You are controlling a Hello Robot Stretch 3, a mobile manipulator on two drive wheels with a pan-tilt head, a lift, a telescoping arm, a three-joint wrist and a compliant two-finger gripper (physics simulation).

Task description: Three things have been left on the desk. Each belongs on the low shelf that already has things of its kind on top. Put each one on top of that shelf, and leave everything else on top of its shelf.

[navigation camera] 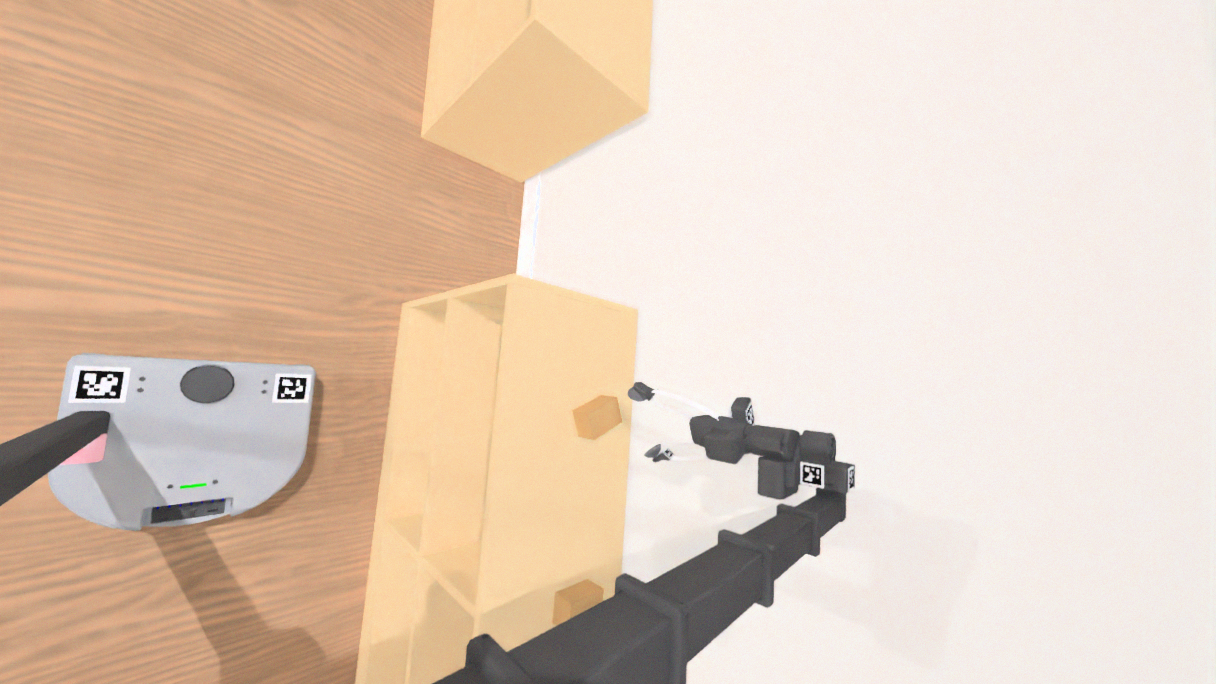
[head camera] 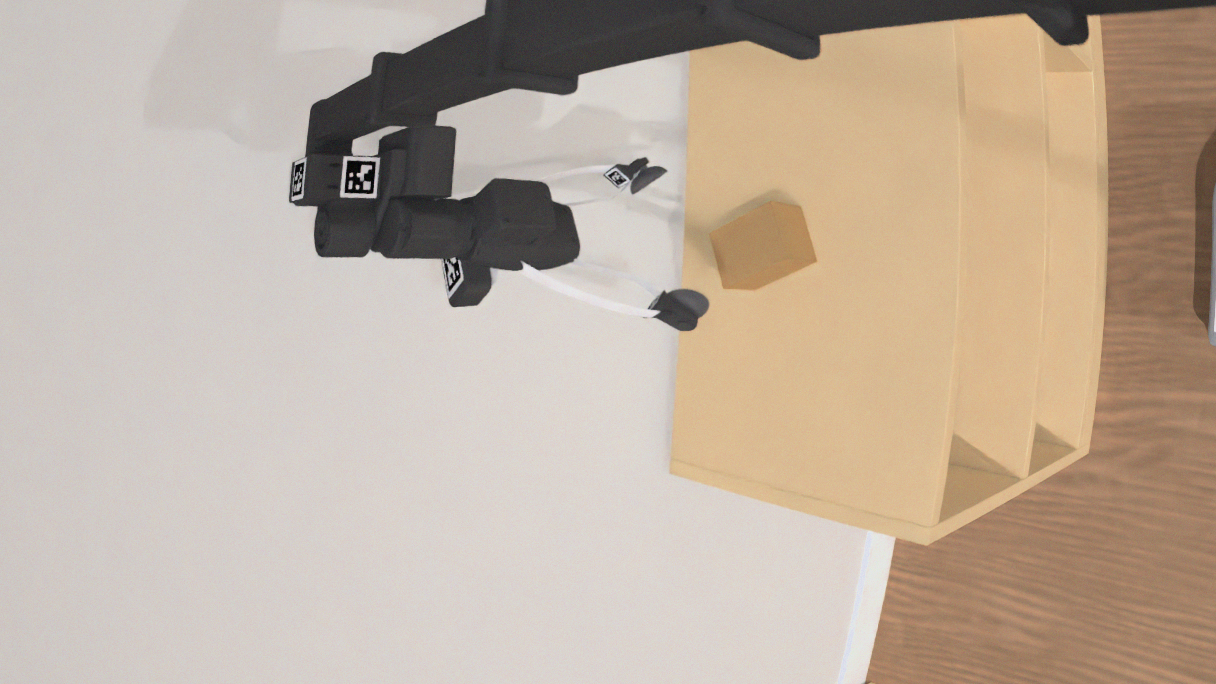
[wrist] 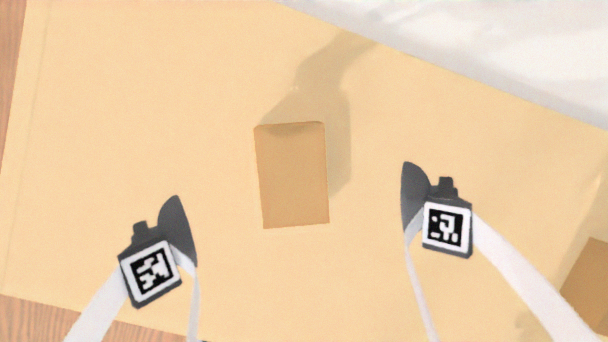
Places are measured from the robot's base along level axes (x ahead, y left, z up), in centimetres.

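Pixels of known places: gripper, between the fingertips: (navigation camera: 638,421) (head camera: 681,241) (wrist: 296,203); robot's base, origin of its link: (navigation camera: 208,381).
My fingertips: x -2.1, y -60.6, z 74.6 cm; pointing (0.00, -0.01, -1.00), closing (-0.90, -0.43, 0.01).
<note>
Ahead of a thing's pixels: the offset from my fingertips to its top centre. Level surfaces: height alone.
A tan-orange block {dy +0.4, dx -0.2, dz -8.5 cm} (head camera: 761,246) (navigation camera: 597,416) (wrist: 293,175) rests on top of a low light-wood shelf {dz -13.5 cm} (head camera: 816,399) (navigation camera: 561,510) (wrist: 125,90), near its wall-side edge. A second such block {dy +2.7, dx -38.5, dz -8.5 cm} (navigation camera: 577,599) (wrist: 590,287) stands farther along the same top, partly behind the arm in the navigation view and cut off in the wrist view. My gripper (head camera: 667,242) (navigation camera: 650,422) (wrist: 296,203) is open and empty, held above the shelf top and apart from the first block. In the wrist view the block shows between and beyond the parted fingertips. The desk does not show.
Another light-wood unit (navigation camera: 535,102) stands along the wall at the top of the navigation view. My base (navigation camera: 195,442) is on the wooden floor {dz -74.5 cm} (head camera: 1045,587) (navigation camera: 255,212) in front of the shelf. The extended arm (head camera: 595,42) (navigation camera: 705,587) crosses over the shelf. A pale wall (head camera: 340,467) (navigation camera: 935,255) is behind it.
</note>
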